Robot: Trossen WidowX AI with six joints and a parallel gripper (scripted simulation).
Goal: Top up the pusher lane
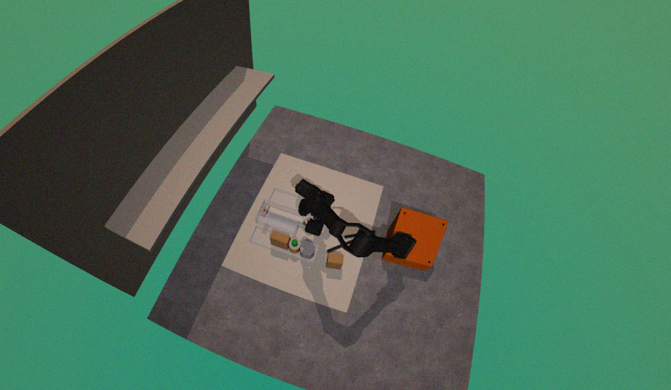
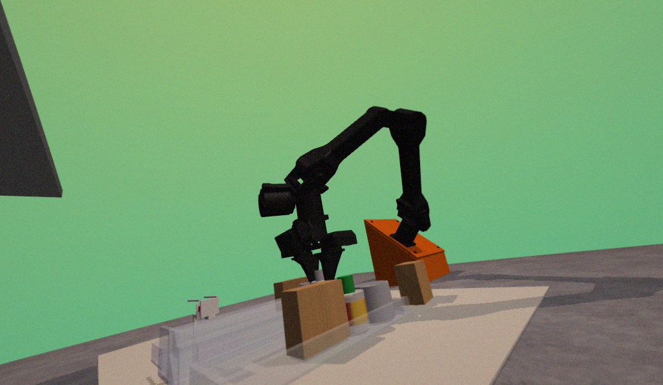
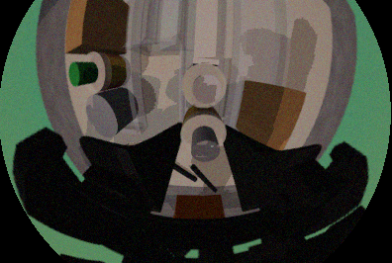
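Right now my gripper tip is 2 cm short of the grey cylinder, 13 cm to the right of it and 2 cm above it. Round my gripper tip: red mark: 23 cm ahead, 2 cm to the left, 2 cm above; shelf: 50 cm ahead, 5 cm to the right, 32 cm above; sprung lane: 15 cm ahead, 1 cm to the left, 3 cm below.
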